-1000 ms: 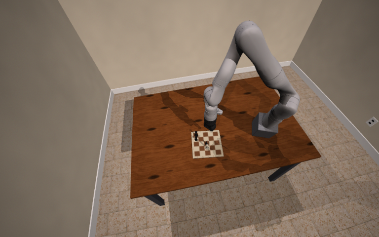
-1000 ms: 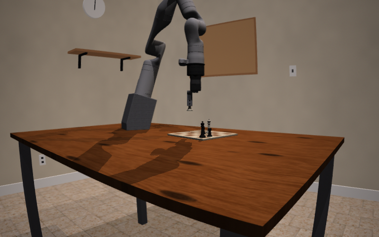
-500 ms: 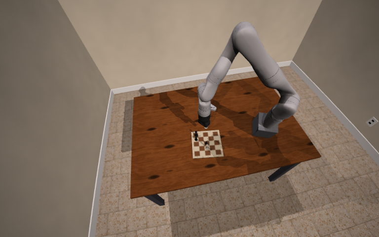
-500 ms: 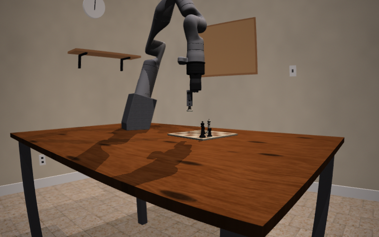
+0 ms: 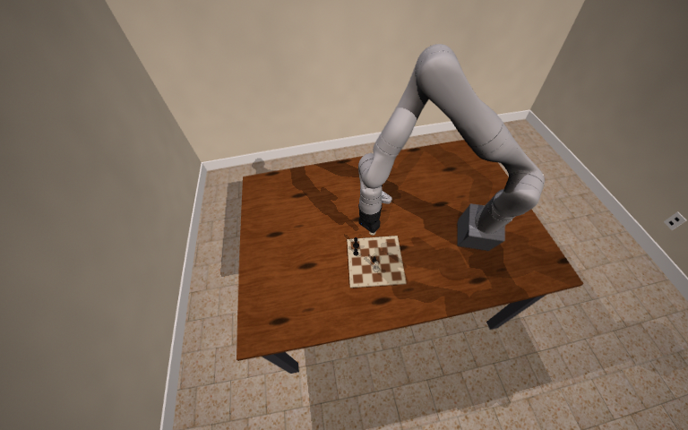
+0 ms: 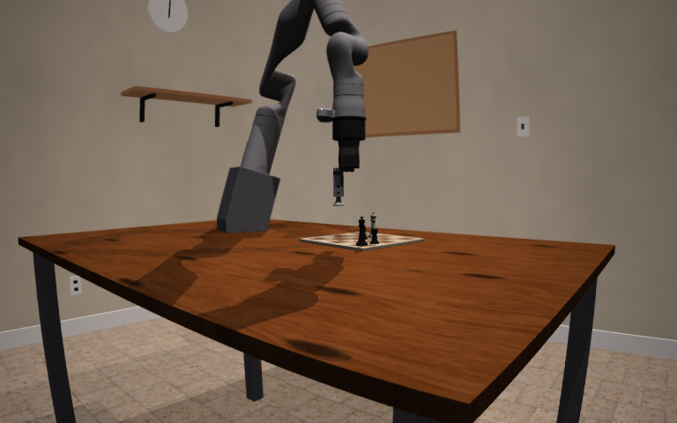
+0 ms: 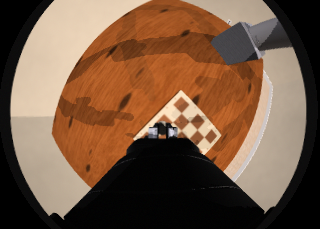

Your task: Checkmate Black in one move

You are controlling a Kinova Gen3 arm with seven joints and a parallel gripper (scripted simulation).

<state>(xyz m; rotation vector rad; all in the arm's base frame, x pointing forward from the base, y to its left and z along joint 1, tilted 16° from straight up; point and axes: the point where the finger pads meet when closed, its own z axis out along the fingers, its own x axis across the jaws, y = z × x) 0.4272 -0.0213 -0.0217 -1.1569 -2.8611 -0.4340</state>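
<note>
Right now my hand is 70 mm short of the tall black piece, 10 mm to the right of it and 90 mm above it. The rest, counted from my hand: small white piece (10 mm below); tall white piece (10 mm behind, 120 mm to the left, 90 mm below); chessboard (10 mm behind, 80 mm to the left, 130 mm below).
</note>
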